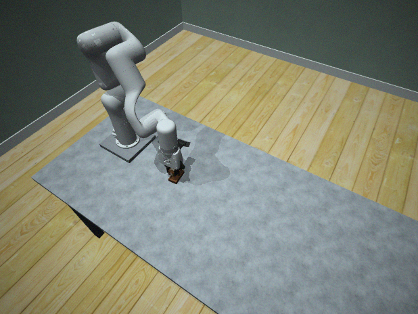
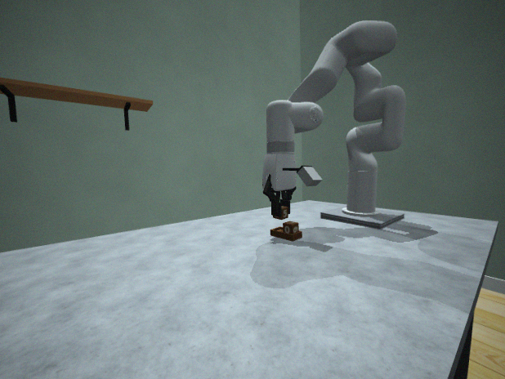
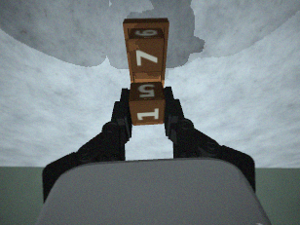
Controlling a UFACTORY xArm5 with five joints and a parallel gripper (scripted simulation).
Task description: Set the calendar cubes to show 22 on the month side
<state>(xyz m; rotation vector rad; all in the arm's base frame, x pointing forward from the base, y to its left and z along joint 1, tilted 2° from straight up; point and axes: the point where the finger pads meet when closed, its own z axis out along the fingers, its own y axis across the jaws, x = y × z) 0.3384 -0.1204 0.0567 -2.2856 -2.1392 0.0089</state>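
My gripper is now 1 cm above the date cube. From my hand the other things lie so: brown calendar tray: 2 cm to the left, 7 cm below.
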